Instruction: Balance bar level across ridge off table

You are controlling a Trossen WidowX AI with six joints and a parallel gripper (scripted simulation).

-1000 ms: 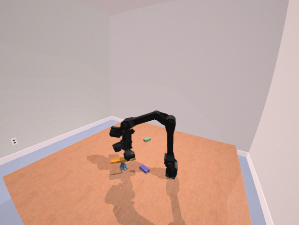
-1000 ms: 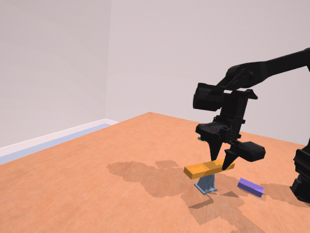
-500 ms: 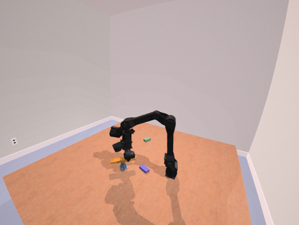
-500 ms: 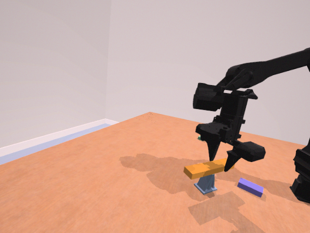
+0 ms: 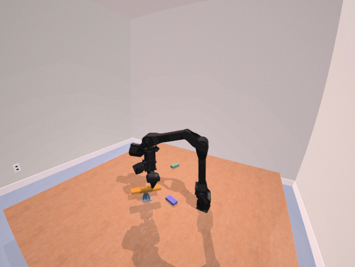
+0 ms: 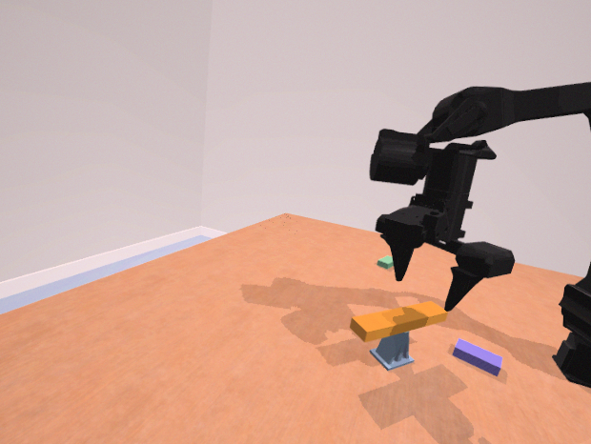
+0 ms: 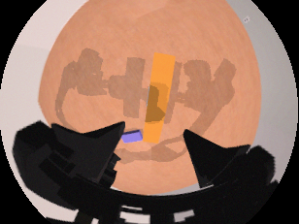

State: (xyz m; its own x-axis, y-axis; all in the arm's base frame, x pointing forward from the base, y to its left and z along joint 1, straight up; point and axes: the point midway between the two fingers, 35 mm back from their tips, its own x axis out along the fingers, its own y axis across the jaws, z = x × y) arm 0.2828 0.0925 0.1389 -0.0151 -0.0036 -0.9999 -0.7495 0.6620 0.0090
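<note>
Right now the orange bar is 4 cm below my gripper tip, 2 cm to the left of it and 2 cm ahead of it. The rest, counted from my gripper tip: purple block (11 cm behind, 10 cm below, 4 cm to the right); then green block (38 cm to the right, 10 cm below, 7 cm ahead).
</note>
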